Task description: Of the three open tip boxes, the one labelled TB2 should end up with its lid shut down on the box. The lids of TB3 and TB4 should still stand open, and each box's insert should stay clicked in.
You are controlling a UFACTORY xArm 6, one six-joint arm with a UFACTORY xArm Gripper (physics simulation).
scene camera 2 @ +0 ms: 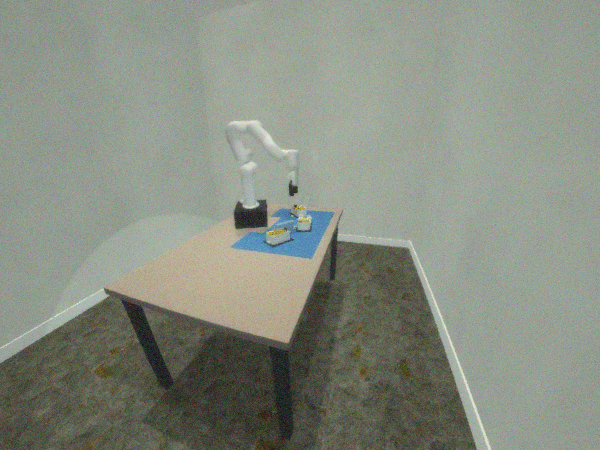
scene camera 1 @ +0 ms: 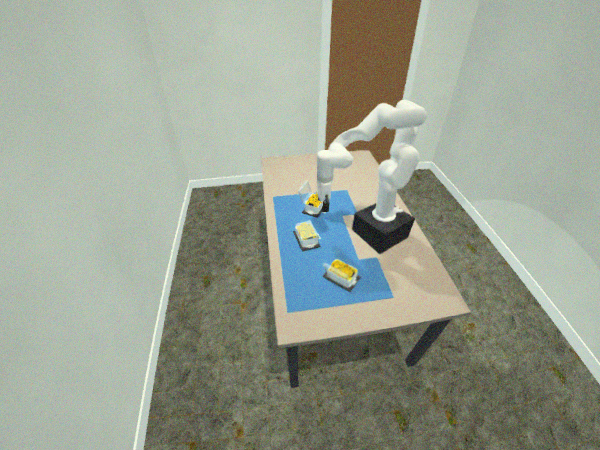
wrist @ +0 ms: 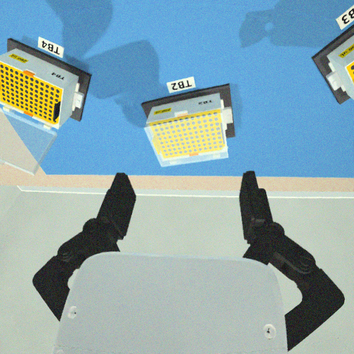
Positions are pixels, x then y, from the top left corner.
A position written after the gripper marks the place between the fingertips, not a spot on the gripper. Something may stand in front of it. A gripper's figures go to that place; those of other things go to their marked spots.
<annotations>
The gripper (wrist: 184, 183) is 0.15 m from the lens. A clear lid (wrist: 187, 137) is 0.32 m from the lens.
</annotations>
